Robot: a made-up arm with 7 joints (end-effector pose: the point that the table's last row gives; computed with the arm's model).
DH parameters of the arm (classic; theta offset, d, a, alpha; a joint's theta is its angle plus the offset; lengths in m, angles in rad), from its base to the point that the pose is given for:
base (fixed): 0 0 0 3.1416
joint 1: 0 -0.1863 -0.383 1.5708
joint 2: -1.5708 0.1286 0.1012 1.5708
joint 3: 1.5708 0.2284 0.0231 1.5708
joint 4: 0 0.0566 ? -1.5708
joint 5: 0 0.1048 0.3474 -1.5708
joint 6: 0 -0.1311 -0.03 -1.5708
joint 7: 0 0.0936 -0.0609 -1.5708
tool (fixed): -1.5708 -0.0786 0 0
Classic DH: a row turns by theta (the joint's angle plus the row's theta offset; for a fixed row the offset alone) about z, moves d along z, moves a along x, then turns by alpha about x.
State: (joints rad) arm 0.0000 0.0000 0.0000 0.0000 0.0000 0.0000 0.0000
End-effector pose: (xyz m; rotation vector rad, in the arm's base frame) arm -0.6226 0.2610 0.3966 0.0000 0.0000 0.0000
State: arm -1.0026 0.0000 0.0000 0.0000 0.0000 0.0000 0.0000
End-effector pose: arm -0.5550 -0.3843 0.3966 0.0000 0.0000 1.0026
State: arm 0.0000 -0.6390 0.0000 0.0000 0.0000 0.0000 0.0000
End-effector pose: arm -0.7007 0.2610 0.2122 0.0000 -0.6390 0.0000
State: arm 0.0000 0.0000 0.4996 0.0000 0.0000 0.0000 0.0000
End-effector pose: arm -0.6226 0.2971 0.3198 -0.4996 0.0000 0.0000
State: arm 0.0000 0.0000 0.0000 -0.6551 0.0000 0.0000 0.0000
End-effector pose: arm -0.5537 0.2452 0.3966 0.0000 0.0000 -0.6551
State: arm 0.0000 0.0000 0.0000 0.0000 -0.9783 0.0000 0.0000
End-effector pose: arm -0.6226 0.1042 0.5862 0.9783 0.0000 0.0000
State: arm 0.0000 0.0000 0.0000 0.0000 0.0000 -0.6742 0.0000
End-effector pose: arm -0.5863 0.3393 0.3966 0.0000 0.0000 0.6742
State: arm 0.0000 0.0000 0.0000 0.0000 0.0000 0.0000 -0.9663
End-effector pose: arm -0.6226 0.2226 0.4806 -0.9663 0.0000 0.0000
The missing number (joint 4, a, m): -0.1472
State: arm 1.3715 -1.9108 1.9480 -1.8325 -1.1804 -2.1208 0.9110
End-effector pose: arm 0.4708 0.1946 0.0698 -2.5241 0.3594 -1.0999
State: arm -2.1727 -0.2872 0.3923 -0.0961 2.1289 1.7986 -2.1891
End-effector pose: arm 0.4507 -0.5934 -0.0734 -0.2896 -0.7196 -1.9601
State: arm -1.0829 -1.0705 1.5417 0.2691 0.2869 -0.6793 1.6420
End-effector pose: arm -0.3060 -0.2777 -0.2343 -0.0428 -0.1807 0.9155
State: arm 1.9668 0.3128 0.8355 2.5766 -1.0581 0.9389 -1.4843
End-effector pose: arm 0.5376 0.1119 0.4030 -0.0231 1.1725 0.8191
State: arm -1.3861 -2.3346 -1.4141 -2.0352 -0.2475 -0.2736 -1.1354
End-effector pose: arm 0.0724 -0.3629 -0.0323 1.0399 0.0057 1.2619
